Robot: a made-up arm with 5 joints. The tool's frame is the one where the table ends. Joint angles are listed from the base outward.
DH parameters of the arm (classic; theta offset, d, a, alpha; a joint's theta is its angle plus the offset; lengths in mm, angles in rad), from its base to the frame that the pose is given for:
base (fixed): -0.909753 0 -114 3.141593
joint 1: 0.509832 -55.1 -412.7 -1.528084
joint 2: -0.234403 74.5 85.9 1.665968
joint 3: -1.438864 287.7 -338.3 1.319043
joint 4: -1.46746 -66 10 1.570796
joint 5: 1.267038 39 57.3 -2.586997
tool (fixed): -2.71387 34.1 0 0
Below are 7 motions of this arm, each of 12 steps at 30 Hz.
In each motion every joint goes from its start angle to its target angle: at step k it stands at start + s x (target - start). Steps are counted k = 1, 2, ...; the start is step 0. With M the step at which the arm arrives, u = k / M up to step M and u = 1 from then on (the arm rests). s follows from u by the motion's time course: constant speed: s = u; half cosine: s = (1 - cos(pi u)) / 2; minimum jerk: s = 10 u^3 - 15 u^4 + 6 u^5.
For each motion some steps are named. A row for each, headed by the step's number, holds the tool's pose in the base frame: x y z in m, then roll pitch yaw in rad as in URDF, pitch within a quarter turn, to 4 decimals.
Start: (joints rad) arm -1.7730 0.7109 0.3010 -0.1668 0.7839
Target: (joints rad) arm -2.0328 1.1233 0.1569 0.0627 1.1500
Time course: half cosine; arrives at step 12
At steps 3, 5, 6, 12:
3: -0.1681 -0.3414 -0.2686 -1.3990 -0.6857 -0.5470
5: -0.1032 -0.3354 -0.2465 -1.2806 -0.8274 -0.6080
6: -0.0673 -0.3298 -0.2313 -1.1891 -0.9033 -0.6673
12: 0.0564 -0.2970 -0.1570 -0.5820 -1.1026 -1.1564

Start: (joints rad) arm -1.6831 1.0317 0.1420 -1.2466 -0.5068
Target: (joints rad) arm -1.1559 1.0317 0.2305 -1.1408 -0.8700
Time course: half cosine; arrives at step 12
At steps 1, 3, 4, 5, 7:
1: -0.1565 -0.3498 -0.1838 -1.3560 -0.2265 0.9196
3: -0.1899 -0.3449 -0.1854 -1.3677 -0.1884 0.8624
4: -0.2165 -0.3391 -0.1865 -1.3761 -0.1576 0.8163
5: -0.2470 -0.3303 -0.1878 -1.3848 -0.1214 0.7624
7: -0.3104 -0.3038 -0.1902 -1.3997 -0.0431 0.6462

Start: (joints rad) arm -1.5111 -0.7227 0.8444 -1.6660 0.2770
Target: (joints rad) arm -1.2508 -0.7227 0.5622 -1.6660 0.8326
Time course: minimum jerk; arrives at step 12
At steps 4, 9, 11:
4: -0.8238 -0.1893 -0.0015 -1.2075 0.7743 -0.8899
9: -0.8292 -0.0918 -0.0578 -1.2328 0.6535 -1.2432
11: -0.8285 -0.0776 -0.0662 -1.2349 0.6372 -1.2935

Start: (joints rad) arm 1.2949 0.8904 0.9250 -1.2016 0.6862
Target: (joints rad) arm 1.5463 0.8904 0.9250 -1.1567 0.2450
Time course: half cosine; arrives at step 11
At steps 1, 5, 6, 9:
1: 0.1741 0.4259 -0.3165 -0.3070 -0.1803 2.3399
5: 0.2172 0.4005 -0.3210 -0.3978 -0.2064 2.4103
6: 0.2316 0.3908 -0.3223 -0.4303 -0.2110 2.4356
9: 0.2655 0.3653 -0.3252 -0.5103 -0.2124 2.4984

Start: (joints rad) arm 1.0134 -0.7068 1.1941 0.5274 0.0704
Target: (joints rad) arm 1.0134 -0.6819 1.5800 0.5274 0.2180
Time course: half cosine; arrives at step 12
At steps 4, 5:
4: 0.4622 0.6832 0.0879 2.6297 -0.1439 1.9249
5: 0.4731 0.6723 0.0900 2.6416 -0.1797 1.9133

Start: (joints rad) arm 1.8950 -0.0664 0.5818 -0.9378 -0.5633
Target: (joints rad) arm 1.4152 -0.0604 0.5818 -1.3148 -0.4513
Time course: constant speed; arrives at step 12
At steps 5, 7, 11, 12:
5: 0.5677 0.4357 -0.1988 -0.7783 0.8572 -2.7590
7: 0.5385 0.4852 -0.2019 -0.7495 0.7968 -2.6768
11: 0.4685 0.5760 -0.2080 -0.6933 0.6773 -2.5189
12: 0.4487 0.5968 -0.2095 -0.6793 0.6478 -2.4806

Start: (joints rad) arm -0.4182 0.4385 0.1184 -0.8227 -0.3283
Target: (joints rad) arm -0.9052 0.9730 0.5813 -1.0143 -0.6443
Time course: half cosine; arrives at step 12
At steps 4, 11, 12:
4: -0.5877 0.1178 -0.2578 -1.2464 0.3235 -0.6058
11: -0.5233 -0.0319 -0.2771 -1.1254 -0.0096 -0.2721
12: -0.5206 -0.0347 -0.2777 -1.1227 -0.0182 -0.2638

